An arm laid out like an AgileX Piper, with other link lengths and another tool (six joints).
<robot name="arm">
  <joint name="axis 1" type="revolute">
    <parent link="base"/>
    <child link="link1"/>
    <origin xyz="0 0 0.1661" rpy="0 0 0"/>
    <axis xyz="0 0 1"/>
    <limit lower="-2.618" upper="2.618"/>
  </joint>
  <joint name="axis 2" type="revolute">
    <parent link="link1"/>
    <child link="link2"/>
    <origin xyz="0 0 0" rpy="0 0 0"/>
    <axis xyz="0 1 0"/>
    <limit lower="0" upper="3.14"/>
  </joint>
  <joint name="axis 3" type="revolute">
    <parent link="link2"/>
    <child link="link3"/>
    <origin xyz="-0.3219 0 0.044" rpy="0 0 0"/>
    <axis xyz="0 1 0"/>
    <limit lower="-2.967" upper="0"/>
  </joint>
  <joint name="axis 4" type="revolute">
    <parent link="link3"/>
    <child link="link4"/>
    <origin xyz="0.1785 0 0.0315" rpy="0 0 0"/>
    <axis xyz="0.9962 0 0.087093"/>
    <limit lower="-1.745" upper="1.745"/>
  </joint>
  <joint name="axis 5" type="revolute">
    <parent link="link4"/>
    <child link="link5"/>
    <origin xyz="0 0 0" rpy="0 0 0"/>
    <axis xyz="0 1 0"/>
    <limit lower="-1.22" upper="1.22"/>
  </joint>
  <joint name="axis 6" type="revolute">
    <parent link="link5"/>
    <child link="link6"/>
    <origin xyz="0.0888 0 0.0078" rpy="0 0 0"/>
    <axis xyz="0.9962 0 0.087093"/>
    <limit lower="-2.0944" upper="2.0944"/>
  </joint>
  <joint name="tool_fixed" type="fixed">
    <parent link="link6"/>
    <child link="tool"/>
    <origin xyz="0.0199 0 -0.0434" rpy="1.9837 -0.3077 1.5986"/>
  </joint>
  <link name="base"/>
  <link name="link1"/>
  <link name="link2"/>
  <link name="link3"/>
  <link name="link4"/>
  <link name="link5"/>
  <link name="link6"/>
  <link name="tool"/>
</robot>
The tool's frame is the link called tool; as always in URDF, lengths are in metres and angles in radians.
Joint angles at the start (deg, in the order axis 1, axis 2, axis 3, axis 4, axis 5, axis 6):
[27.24, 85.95, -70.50, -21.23, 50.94, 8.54]
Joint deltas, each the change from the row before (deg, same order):
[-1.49, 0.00, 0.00, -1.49, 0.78, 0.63]
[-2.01, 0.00, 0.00, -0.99, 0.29, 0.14]
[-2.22, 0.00, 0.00, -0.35, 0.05, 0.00]
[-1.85, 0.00, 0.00, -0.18, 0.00, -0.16]
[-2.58, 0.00, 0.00, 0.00, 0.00, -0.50]
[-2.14, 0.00, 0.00, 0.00, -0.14, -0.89]
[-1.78, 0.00, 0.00, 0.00, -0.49, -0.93]
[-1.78, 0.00, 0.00, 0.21, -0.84, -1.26]
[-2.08, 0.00, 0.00, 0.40, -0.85, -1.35]
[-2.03, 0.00, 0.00, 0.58, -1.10, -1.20]
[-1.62, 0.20, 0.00, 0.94, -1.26, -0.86]
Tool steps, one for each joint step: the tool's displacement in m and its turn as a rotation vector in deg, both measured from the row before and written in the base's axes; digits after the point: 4 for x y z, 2 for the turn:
[0.0015, -0.0081, 0.0006, -1.33, -0.06, -2.03]
[0.0023, -0.0091, 0.0006, -0.94, -0.19, -2.06]
[0.0020, -0.0088, 0.0002, -0.34, -0.09, -2.18]
[0.0014, -0.0073, 0.0002, -0.25, -0.04, -1.69]
[0.0014, -0.0100, 0.0001, -0.28, 0.08, -2.17]
[0.0012, -0.0086, 0.0003, -0.44, 0.04, -1.36]
[0.0015, -0.0070, 0.0003, -0.36, -0.24, -0.82]
[0.0018, -0.0068, 0.0003, -0.26, -0.43, -0.46]
[0.0016, -0.0078, 0.0002, -0.15, -0.39, -0.73]
[0.0017, -0.0071, 0.0002, 0.12, -0.64, -0.74]
[0.0025, -0.0046, -0.0009, 0.63, -0.65, -0.63]

